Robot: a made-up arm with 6 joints. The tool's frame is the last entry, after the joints.
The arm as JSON. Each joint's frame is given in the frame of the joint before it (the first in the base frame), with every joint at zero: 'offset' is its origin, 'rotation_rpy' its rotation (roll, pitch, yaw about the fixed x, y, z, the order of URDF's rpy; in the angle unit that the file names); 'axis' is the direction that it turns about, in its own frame. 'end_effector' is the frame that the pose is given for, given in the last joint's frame.
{
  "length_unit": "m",
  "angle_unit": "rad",
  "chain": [
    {
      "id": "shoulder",
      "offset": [
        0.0,
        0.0,
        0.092
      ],
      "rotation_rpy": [
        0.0,
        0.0,
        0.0
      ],
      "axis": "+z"
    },
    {
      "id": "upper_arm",
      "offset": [
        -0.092,
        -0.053,
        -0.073
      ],
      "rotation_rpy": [
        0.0,
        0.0,
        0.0
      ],
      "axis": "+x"
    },
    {
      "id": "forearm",
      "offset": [
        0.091,
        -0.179,
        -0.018
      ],
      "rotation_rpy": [
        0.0,
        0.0,
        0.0
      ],
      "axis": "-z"
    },
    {
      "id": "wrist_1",
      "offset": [
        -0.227,
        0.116,
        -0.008
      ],
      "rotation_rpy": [
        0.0,
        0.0,
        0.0
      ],
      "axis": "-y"
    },
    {
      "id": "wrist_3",
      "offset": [
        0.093,
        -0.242,
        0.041
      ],
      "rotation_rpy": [
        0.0,
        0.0,
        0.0
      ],
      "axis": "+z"
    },
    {
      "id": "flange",
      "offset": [
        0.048,
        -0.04,
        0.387
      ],
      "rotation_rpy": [
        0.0,
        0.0,
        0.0
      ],
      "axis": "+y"
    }
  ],
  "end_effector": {
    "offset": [
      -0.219,
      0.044,
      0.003
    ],
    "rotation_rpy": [
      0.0,
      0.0,
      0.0
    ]
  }
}
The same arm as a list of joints. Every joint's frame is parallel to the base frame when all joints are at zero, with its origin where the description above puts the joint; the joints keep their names.
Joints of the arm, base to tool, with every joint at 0 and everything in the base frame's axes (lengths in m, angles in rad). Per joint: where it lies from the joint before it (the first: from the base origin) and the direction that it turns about. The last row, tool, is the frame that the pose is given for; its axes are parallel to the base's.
shoulder: axis 0 0 1 xyz 0.0000 0.0000 0.0920
upper_arm: axis 1 0 0 xyz -0.0920 -0.0530 -0.0730
forearm: axis 0 0 -1 xyz 0.0910 -0.1790 -0.0180
wrist_1: axis 0 -1 0 xyz -0.2270 0.1160 -0.0080
wrist_3: axis 0 0 1 xyz 0.0930 -0.2420 0.0410
flange: axis 0 1 0 xyz 0.0480 -0.0400 0.3870
tool: xyz -0.2190 0.0440 0.0030

